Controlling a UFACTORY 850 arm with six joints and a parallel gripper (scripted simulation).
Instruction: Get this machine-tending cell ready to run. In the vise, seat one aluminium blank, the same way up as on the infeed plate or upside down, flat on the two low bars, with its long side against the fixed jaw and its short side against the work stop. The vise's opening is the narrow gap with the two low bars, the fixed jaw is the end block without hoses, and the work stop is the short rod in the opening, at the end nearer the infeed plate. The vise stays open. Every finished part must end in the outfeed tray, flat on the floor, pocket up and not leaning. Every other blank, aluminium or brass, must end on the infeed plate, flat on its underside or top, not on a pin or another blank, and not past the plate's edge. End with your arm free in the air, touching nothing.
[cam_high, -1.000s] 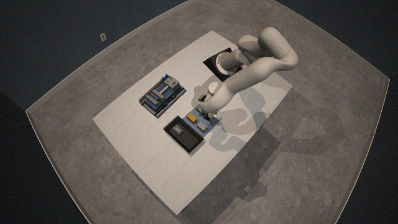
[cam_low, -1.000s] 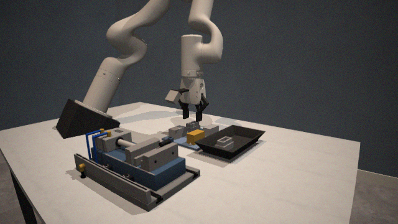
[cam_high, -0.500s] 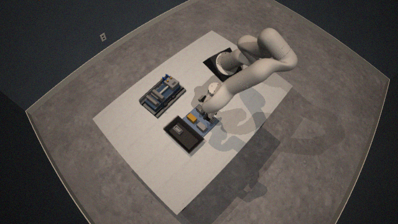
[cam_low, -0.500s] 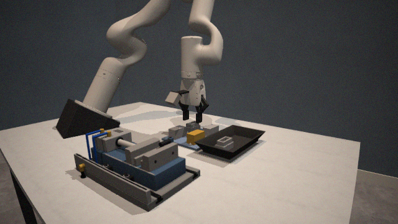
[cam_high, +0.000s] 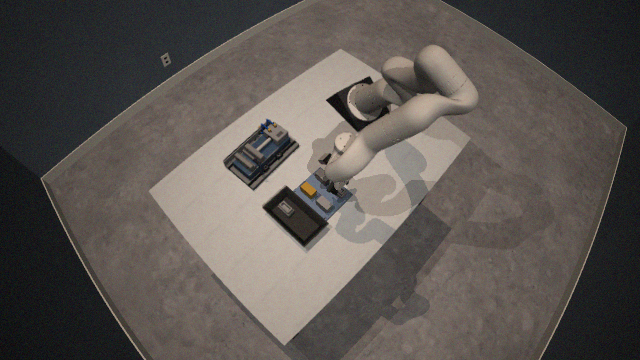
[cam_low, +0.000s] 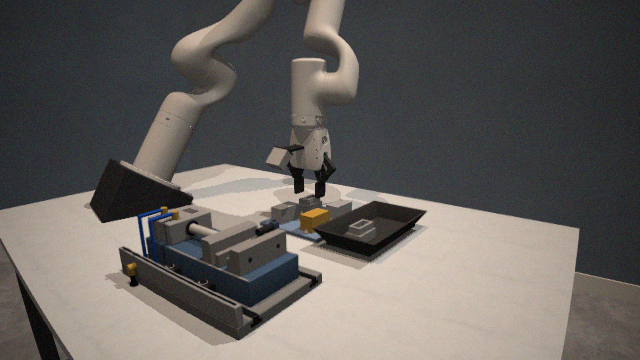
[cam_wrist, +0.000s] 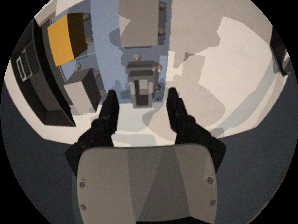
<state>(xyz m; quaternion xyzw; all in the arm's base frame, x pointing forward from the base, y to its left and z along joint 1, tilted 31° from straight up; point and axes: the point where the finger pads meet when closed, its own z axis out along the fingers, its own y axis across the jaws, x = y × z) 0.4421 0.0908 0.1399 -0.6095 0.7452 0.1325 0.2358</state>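
The brass blank lies 8 cm ahead of my hand, 10 cm to the right of it and 4 cm below it. From my hand the other things lie so: grey rail 4 cm ahead, 47 cm to the right, 3 cm below; then vise 5 cm ahead, 38 cm to the right, 3 cm below.
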